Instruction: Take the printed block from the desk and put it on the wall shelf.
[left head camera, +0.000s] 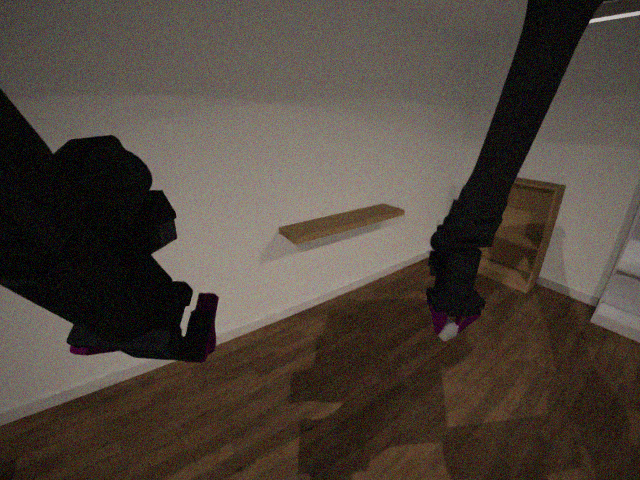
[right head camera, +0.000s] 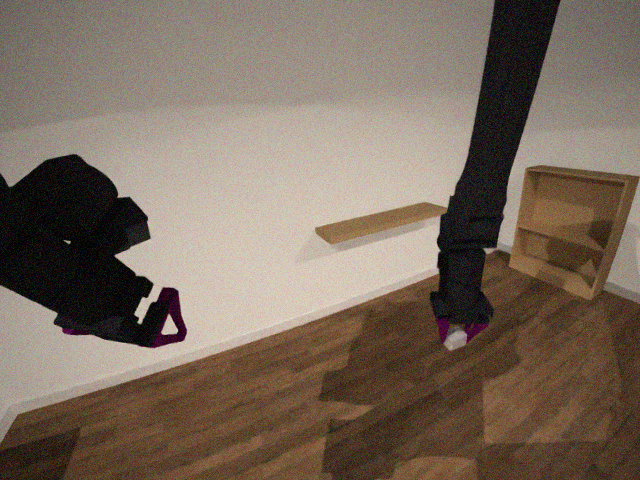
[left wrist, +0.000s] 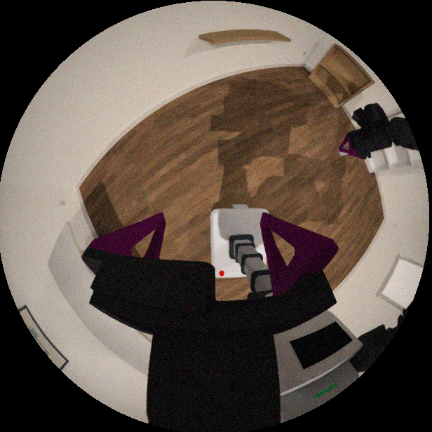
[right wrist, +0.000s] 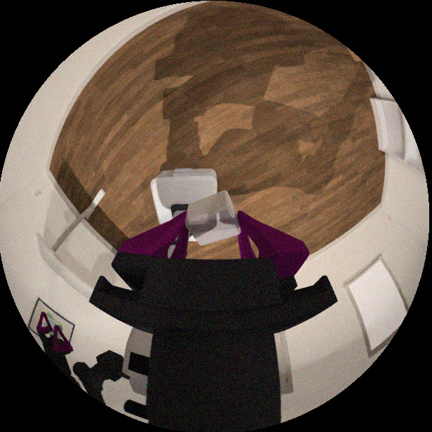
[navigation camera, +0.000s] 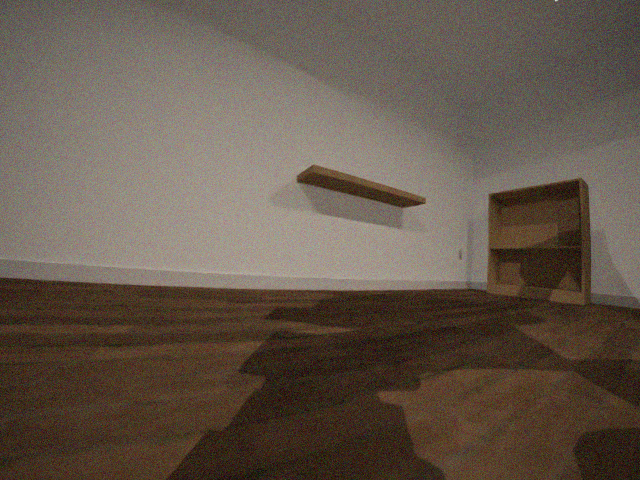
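Observation:
The printed block (left head camera: 448, 331) (right head camera: 455, 339) (right wrist: 212, 218) is light grey and is held between the purple fingers of my right gripper (left head camera: 450, 326) (right head camera: 459, 333) (right wrist: 212, 216), which is shut on it above the floor. The wall shelf (left head camera: 341, 222) (right head camera: 379, 223) (left wrist: 245, 36) (navigation camera: 361, 187) is a wooden board on the far wall. It lies left of my right gripper and farther away in both head views. My left gripper (left wrist: 212, 217) is open and empty. It is at the left in both head views. The desk does not clearly show.
A wooden bookcase (right head camera: 613, 235) (navigation camera: 585, 242) (left wrist: 327, 93) stands on the floor right of the shelf, partly behind my right arm in the left head view. White steps (left head camera: 615, 310) (right wrist: 390, 127) are at the right. The robot's white base (left wrist: 216, 245) (right wrist: 159, 192) is below the wrists.

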